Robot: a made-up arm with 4 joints.
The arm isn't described. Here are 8 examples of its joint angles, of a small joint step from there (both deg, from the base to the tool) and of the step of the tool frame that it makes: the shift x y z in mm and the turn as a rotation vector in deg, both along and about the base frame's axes.
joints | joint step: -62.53 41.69 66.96 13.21 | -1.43 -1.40 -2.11 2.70
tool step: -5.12 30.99 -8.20 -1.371 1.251 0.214
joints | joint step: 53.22 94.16 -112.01 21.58 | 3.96 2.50 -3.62 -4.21
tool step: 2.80 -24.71 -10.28 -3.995 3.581 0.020
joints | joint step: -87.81 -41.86 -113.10 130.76 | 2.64 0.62 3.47 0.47
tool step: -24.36 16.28 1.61 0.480 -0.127 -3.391
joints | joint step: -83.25 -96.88 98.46 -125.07 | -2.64 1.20 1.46 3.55
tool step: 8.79 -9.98 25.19 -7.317 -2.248 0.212
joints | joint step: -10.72 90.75 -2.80 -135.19 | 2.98 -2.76 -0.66 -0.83
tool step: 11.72 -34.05 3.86 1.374 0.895 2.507
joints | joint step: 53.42 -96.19 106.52 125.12 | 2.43 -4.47 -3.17 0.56
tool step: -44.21 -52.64 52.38 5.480 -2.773 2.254
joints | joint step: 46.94 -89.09 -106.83 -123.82 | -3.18 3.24 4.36 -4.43
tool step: -20.06 -49.80 40.97 -3.468 1.586 -2.422
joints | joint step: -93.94 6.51 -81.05 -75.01 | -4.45 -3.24 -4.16 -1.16
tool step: 2.71 2.29 -1.05 -6.232 2.328 5.049
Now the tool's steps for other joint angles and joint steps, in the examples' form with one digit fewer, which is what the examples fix.
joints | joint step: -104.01 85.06 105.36 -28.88 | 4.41 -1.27 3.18 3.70
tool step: 9.8 -13.3 54.4 10.63 3.98 -0.72
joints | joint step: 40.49 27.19 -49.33 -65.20 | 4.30 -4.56 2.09 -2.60
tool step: 15.4 -41.8 -23.1 4.33 -2.71 3.01
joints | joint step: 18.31 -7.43 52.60 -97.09 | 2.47 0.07 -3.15 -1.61
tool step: 4.7 -12.2 -0.6 3.00 -3.92 -2.02
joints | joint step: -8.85 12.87 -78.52 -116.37 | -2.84 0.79 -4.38 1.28
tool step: -14.4 22.4 -28.1 -3.37 -3.64 -0.37
